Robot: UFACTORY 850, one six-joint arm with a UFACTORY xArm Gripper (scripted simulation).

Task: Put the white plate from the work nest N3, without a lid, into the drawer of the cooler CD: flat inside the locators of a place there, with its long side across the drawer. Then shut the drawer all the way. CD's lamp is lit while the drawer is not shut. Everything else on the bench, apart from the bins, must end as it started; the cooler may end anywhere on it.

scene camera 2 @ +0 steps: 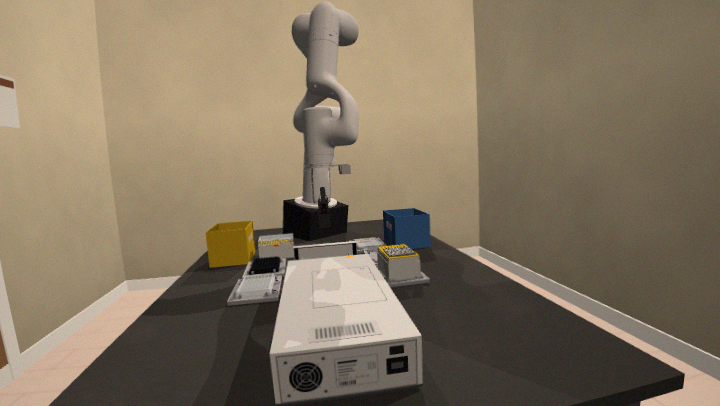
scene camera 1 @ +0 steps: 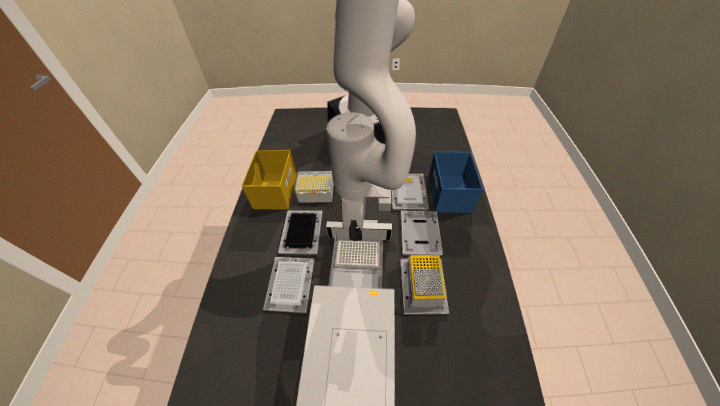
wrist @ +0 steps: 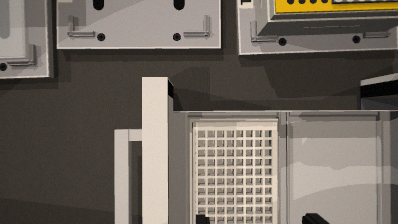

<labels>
blue bin: scene camera 2; scene camera 1; not seen in the wrist view (out of frame)
yellow bin: scene camera 2; scene camera 1; not seen in the wrist view (out of frame)
same spot on blue bin: (scene camera 2: 411, 227) = (scene camera 1: 458, 197)
same spot on yellow bin: (scene camera 2: 232, 243) = (scene camera 1: 269, 195)
</labels>
